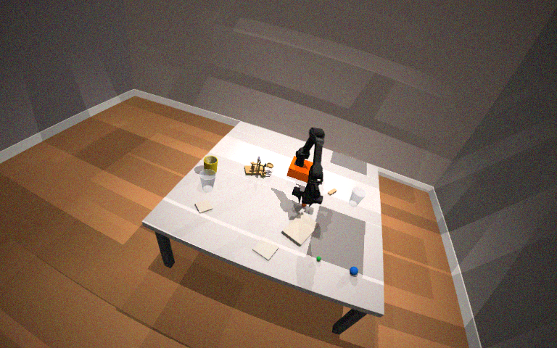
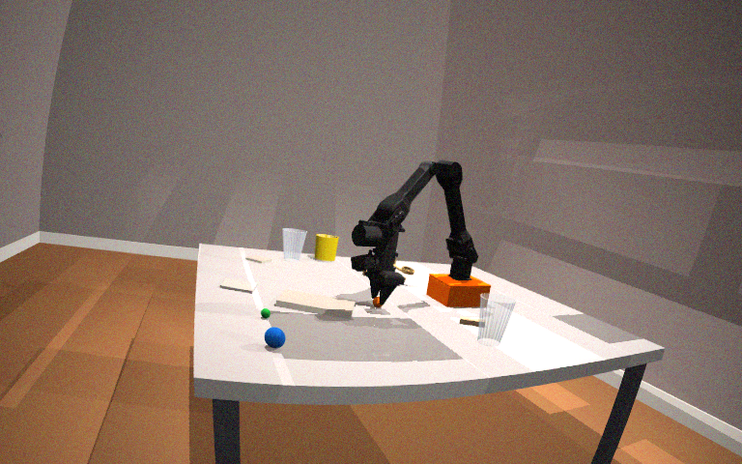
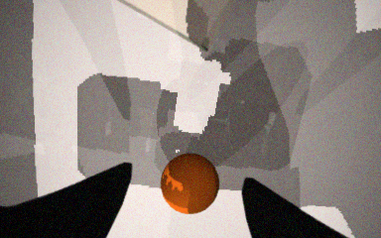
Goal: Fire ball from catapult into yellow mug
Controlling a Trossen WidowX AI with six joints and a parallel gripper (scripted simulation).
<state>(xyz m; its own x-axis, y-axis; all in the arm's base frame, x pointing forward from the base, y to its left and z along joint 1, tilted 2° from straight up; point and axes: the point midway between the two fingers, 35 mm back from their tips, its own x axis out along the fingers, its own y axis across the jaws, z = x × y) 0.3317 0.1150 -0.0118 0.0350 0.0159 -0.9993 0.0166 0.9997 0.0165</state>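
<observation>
The orange ball is right at my gripper tip. Also, from my gripper tip: green ball (340 mm ahead, 150 mm to the left, 10 mm below); small wooden catapult (190 mm behind, 350 mm to the right, 30 mm above); small wooden block (220 mm behind, 170 mm to the left, 10 mm below).
</observation>
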